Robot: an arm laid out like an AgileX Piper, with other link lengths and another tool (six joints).
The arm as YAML. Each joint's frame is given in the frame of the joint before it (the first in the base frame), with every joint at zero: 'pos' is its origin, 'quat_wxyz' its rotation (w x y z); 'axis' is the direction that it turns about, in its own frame. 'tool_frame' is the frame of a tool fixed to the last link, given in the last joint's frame.
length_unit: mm
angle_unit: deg
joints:
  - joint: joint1
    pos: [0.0, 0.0, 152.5]
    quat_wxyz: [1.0, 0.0, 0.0, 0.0]
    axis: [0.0, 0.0, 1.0]
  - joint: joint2
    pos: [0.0, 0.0, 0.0]
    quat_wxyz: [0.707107, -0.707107, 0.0, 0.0]
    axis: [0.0, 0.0, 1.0]
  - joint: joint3
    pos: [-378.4, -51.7, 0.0]
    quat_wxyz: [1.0, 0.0, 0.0, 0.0]
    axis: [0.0, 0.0, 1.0]
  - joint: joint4
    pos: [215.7, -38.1, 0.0]
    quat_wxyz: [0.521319, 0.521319, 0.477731, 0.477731]
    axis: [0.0, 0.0, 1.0]
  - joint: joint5
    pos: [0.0, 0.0, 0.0]
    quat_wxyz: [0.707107, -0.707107, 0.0, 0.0]
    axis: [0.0, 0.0, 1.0]
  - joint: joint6
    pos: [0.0, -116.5, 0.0]
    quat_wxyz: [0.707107, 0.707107, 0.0, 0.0]
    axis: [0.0, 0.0, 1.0]
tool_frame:
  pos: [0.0, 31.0, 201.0]
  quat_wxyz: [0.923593, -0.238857, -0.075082, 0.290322]
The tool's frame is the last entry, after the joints.
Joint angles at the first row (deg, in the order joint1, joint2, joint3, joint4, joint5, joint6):
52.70, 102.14, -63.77, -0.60, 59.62, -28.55
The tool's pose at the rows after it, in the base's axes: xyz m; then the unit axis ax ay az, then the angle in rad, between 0 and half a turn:
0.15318 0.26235 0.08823 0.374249 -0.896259 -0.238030 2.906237
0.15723 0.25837 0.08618 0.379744 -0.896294 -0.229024 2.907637
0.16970 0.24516 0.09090 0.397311 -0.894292 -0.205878 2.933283
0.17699 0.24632 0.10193 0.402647 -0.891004 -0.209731 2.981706
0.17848 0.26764 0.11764 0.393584 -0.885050 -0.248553 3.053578
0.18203 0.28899 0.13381 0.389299 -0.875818 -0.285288 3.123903
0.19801 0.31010 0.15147 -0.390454 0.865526 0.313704 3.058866
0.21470 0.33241 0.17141 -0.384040 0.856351 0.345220 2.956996
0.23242 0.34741 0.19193 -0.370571 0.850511 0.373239 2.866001
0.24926 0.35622 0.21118 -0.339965 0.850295 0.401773 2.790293
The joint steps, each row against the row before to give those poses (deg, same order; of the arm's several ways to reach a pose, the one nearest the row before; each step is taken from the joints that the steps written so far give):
0.00, 0.60, 0.00, 2.69, -1.87, -0.62
0.00, 0.28, 0.00, -1.17, 0.00, 0.00
0.00, -1.09, 0.00, -3.70, 0.63, 0.21
0.00, -2.17, 0.00, -1.10, -0.56, 0.53
-0.01, -2.72, 0.00, 2.34, -2.73, 0.83
0.01, -2.29, 0.00, 2.16, -3.18, 0.24
0.00, -1.89, 0.00, 0.00, -4.74, 1.09
0.00, -1.48, 0.00, 0.00, -5.21, 2.00
-0.67, -1.30, 0.00, -0.10, -4.44, 2.15
-1.21, -1.12, 0.00, 0.24, -3.43, 3.30

